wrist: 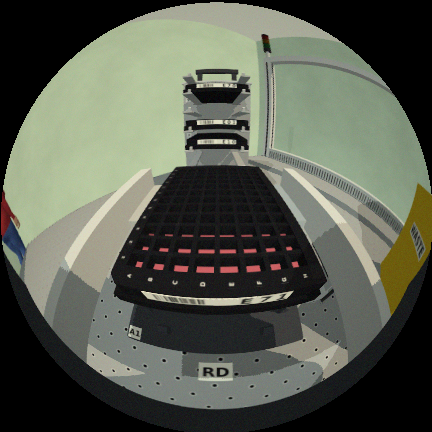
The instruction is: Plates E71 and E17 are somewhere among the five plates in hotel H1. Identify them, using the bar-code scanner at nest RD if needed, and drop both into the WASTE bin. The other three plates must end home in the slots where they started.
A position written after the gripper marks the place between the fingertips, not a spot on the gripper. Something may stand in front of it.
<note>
In view: the gripper (216,176), a plate E70 (211,92) and a plate E71 (214,239).
</note>
